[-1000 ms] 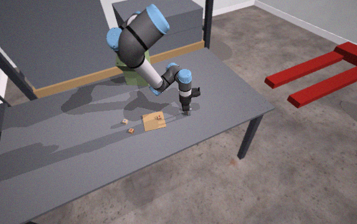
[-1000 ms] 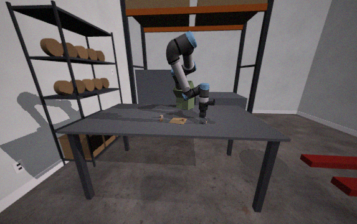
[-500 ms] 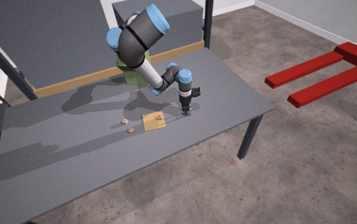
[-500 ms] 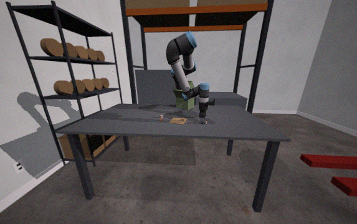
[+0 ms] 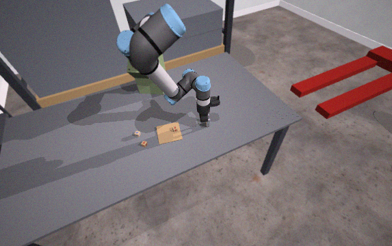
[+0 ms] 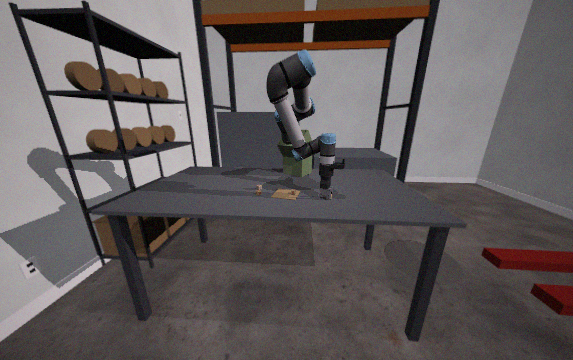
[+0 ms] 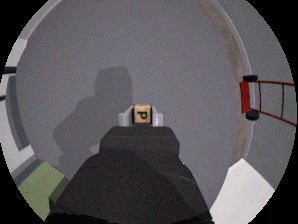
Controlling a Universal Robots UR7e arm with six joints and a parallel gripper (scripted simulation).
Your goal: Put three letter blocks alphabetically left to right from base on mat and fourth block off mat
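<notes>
Now: the tan mat 220 mm to the right of my hand, 110 mm behind it and 20 mm below it.
</notes>
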